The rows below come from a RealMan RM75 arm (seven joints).
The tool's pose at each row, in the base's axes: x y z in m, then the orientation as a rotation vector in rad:
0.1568, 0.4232, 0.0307, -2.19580, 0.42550, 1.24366
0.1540, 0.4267, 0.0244, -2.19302, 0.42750, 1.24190
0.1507, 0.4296, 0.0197, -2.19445, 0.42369, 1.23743
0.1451, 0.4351, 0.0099, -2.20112, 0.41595, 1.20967
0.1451, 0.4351, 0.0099, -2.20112, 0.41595, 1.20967
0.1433, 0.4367, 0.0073, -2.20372, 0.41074, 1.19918
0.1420, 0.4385, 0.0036, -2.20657, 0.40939, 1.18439
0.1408, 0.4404, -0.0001, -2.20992, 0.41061, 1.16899
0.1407, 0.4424, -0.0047, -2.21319, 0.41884, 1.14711
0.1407, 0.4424, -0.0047, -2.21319, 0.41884, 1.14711
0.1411, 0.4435, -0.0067, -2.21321, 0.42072, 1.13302
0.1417, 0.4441, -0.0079, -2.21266, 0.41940, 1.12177
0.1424, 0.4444, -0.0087, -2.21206, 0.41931, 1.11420
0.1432, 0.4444, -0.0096, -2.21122, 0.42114, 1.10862
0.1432, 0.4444, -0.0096, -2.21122, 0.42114, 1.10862
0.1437, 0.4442, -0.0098, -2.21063, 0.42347, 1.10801
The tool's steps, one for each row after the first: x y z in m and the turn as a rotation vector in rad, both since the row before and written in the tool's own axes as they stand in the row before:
0.0040, 0.0008, 0.0066, 0.00346, 0.00017, 0.00008
0.0023, 0.0010, 0.0059, -0.00004, 0.00222, -0.00408
0.0055, 0.0019, 0.0111, 0.00511, 0.01664, -0.01496
0.0000, 0.0000, 0.0000, 0.00000, 0.00000, 0.00000
0.0012, 0.0006, 0.0033, 0.00128, 0.00580, -0.00718
0.0024, 0.0006, 0.0035, 0.00378, 0.00930, -0.00618
0.0024, 0.0005, 0.0036, 0.00417, 0.01052, -0.00454
0.0038, 0.0002, 0.0033, 0.00847, 0.01595, -0.00223
0.0000, 0.0000, 0.0000, 0.00000, 0.00000, 0.00000
0.0019, -0.0003, 0.0013, 0.00637, 0.00855, -0.00415
0.0013, -0.0003, 0.0006, 0.00493, 0.00589, -0.00535
0.0011, -0.0003, 0.0001, 0.00366, 0.00408, -0.00309
0.0012, -0.0001, -0.0001, 0.00341, 0.00333, -0.00103
0.0000, 0.0000, 0.0000, 0.00000, 0.00000, 0.00000
0.0005, 0.0000, -0.0003, 0.00122, 0.00070, 0.00127

